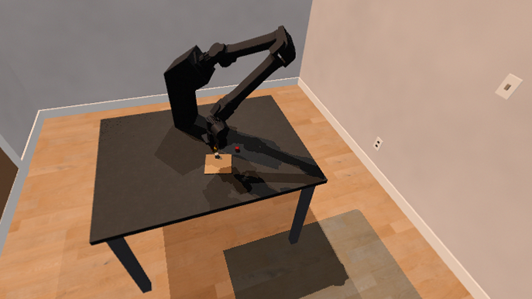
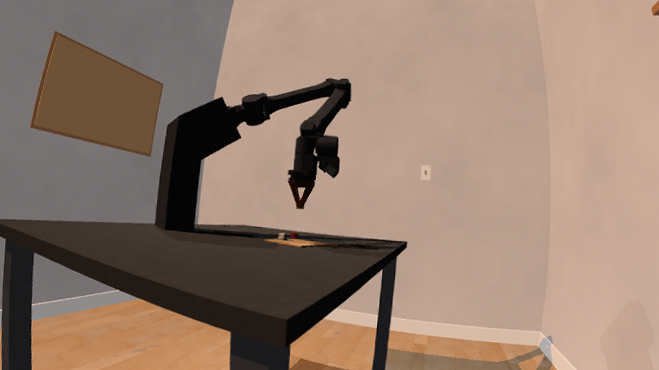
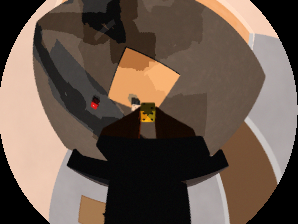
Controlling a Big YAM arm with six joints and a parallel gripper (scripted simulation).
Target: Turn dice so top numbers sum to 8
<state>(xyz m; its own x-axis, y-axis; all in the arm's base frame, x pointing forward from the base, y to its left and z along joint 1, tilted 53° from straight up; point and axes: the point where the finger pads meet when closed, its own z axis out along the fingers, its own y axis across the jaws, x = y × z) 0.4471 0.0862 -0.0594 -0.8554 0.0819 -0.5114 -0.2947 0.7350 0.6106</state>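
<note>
The tan mat lies 1 cm behind my hand, 1 cm to the left of it and 12 cm below it. Round my hand: yellow die (right at my hand); red die (10 cm behind, 13 cm to the left, 11 cm below); white die (6 cm behind, 1 cm to the left, 10 cm below).
</note>
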